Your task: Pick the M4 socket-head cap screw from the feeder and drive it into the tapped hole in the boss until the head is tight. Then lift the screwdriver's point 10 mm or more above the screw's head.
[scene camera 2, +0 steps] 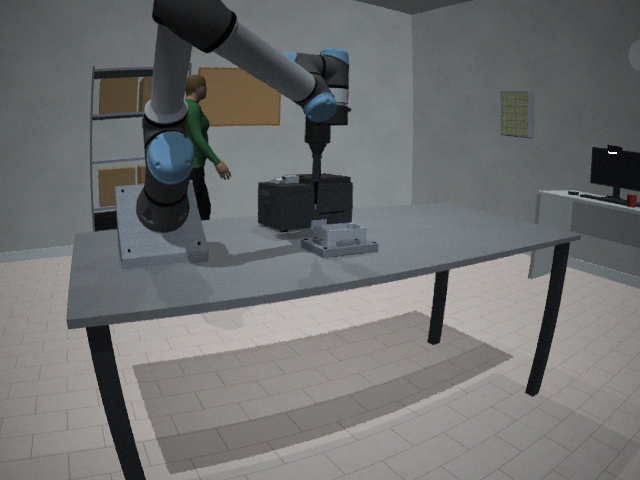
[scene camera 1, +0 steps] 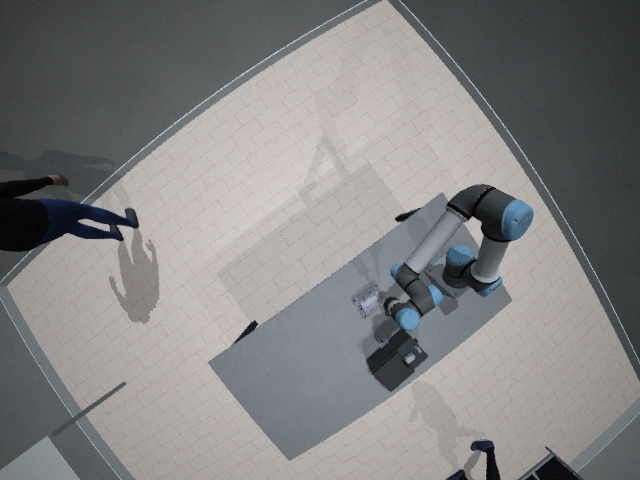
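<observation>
There's a black screw feeder here, and I can see a flat base plate as well.
</observation>
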